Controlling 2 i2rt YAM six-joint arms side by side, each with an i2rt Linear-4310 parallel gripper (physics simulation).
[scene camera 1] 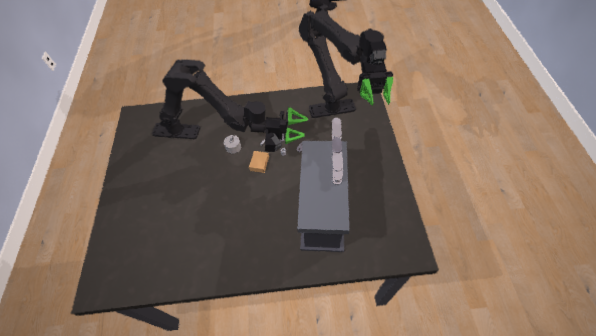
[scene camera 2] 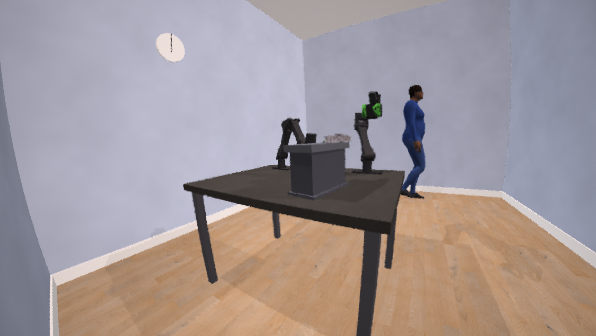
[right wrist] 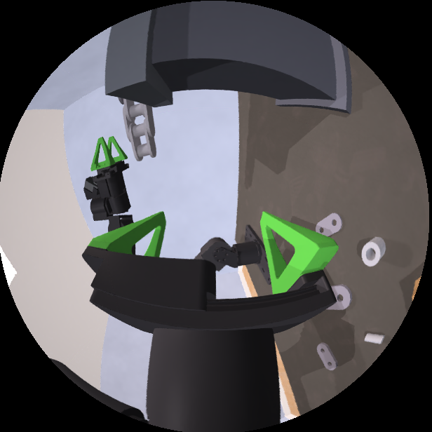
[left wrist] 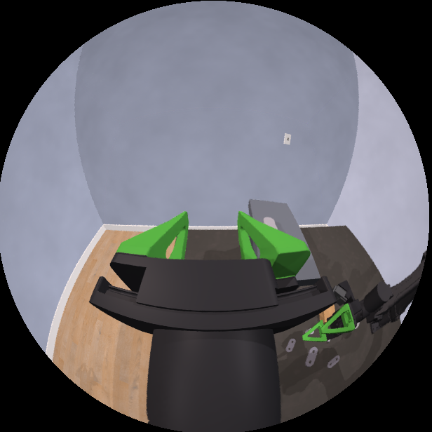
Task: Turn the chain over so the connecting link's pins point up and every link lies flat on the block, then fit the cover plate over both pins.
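Places are measured from the left arm's base along level axes (x right, y down, z ahead), in metres.
Where they show: left gripper, fingertip midpoint: [scene camera 1: 381, 103] [scene camera 2: 367, 108]; right gripper, fingertip midpoint: [scene camera 1: 306, 127]; left arm's base, origin of the base link: [scene camera 1: 332, 109] [scene camera 2: 367, 172]; right arm's base, origin of the base link: [scene camera 1: 176, 131] [scene camera 2: 281, 168].
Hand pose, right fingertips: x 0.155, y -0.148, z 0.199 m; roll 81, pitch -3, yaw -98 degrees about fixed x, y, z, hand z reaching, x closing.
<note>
Each offset is from my right fingertips to the top centre of the thing. Level surfaces: height alone.
The pale grey chain {dx -0.056, dy -0.107, dz +0.245 m} [scene camera 1: 337, 162] [scene camera 2: 337, 138] [right wrist: 140, 130] lies along the top of the grey block {dx -0.004, dy -0.072, dz +0.286 m} [scene camera 1: 322, 205] [scene camera 2: 327, 167] [right wrist: 250, 35], with one end overhanging the block's far edge. Which way the connecting link's pins point cannot be told. Loose two-hole plates lie on the table, among them one plate [left wrist: 290, 345], a larger plate [left wrist: 311, 356] and another plate [left wrist: 333, 361]; which is the cover plate is unclear. My left gripper [scene camera 1: 380, 103] [scene camera 2: 372, 111] [left wrist: 212, 216] is partly open and empty, high beyond the block's far end. My right gripper [scene camera 1: 305, 127] [right wrist: 212, 216] is wide open and empty, low near the block's far left corner.
An orange box {dx +0.200, dy +0.118, dz +0.027 m} [scene camera 1: 259, 162] and a white knobbed cylinder {dx +0.300, dy +0.058, dz -0.078 m} [scene camera 1: 232, 144] stand left of the block on the dark table {dy +0.148 m} [scene camera 1: 200, 225]. A white roller [right wrist: 381, 245] and a small pin [right wrist: 374, 338] lie near the plates. A person in blue [scene camera 2: 414, 122] stands behind the table.
</note>
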